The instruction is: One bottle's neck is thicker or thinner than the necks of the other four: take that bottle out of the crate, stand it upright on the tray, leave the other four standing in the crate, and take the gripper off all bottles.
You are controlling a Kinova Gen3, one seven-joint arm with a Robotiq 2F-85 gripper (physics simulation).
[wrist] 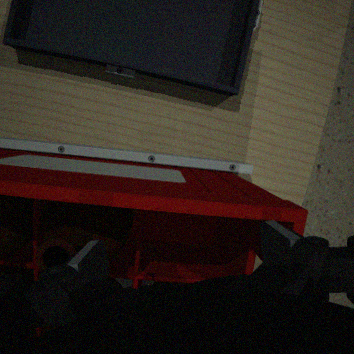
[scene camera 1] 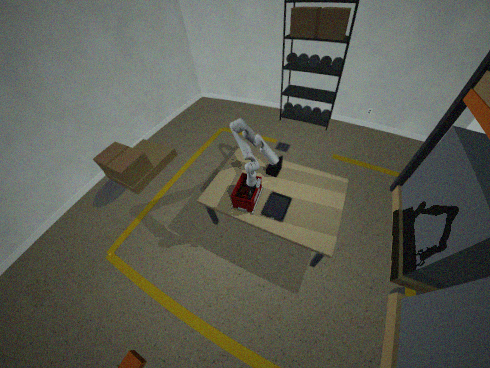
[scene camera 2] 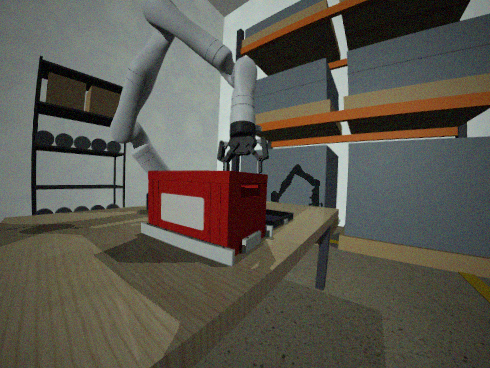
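Where they show: gripper, fingertip midpoint: point(wrist: 183, 247) point(scene camera 1: 250, 194); arm's base, link origin: point(scene camera 1: 275, 162).
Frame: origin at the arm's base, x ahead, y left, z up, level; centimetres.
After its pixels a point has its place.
The red crate point(scene camera 1: 239, 202) {z -2.4, x 54.8, y -11.1 cm} point(scene camera 2: 215, 207) {z -3.1, x 52.6, y -18.8 cm} point(wrist: 150, 202) {z 4.2, x 45.1, y -1.3 cm} stands on the table. In the wrist view a brown bottle point(wrist: 54, 255) {z 2.9, x 40.3, y -6.0 cm} stands in it, its round mouth close beside the left finger. The other bottles are too dark or hidden to tell, so neck widths cannot be compared. My gripper point(scene camera 1: 251, 192) {z 3.7, x 47.4, y -3.6 cm} point(scene camera 2: 243, 169) {z 3.7, x 47.4, y -3.6 cm} point(wrist: 183, 247) {z 3.7, x 47.4, y -3.6 cm} is open and empty, pointing down at the crate's rim height, over its right-hand part in the wrist view. The compartment under it shows no bottle. The dark tray point(scene camera 1: 276, 206) {z -12.9, x 39.6, y 17.0 cm} point(scene camera 2: 280, 218) {z -10.8, x 51.9, y 13.8 cm} point(wrist: 130, 42) {z -12.8, x 39.6, y 11.2 cm} lies beside the crate, no bottle on it.
Pale strips point(scene camera 2: 187, 245) {z -12.1, x 46.1, y -20.7 cm} point(wrist: 151, 158) {z -10.3, x 44.6, y -0.5 cm} run along the crate's foot. The crate's high walls surround the space below the fingers, and red dividers point(wrist: 136, 265) {z -4.0, x 45.3, y -9.2 cm} split its inside. The wooden table's edge point(scene camera 2: 215, 327) {z -14.8, x 64.0, y -29.8 cm} lies near the crate. Tall shelving point(scene camera 2: 300, 120) stands beyond the table.
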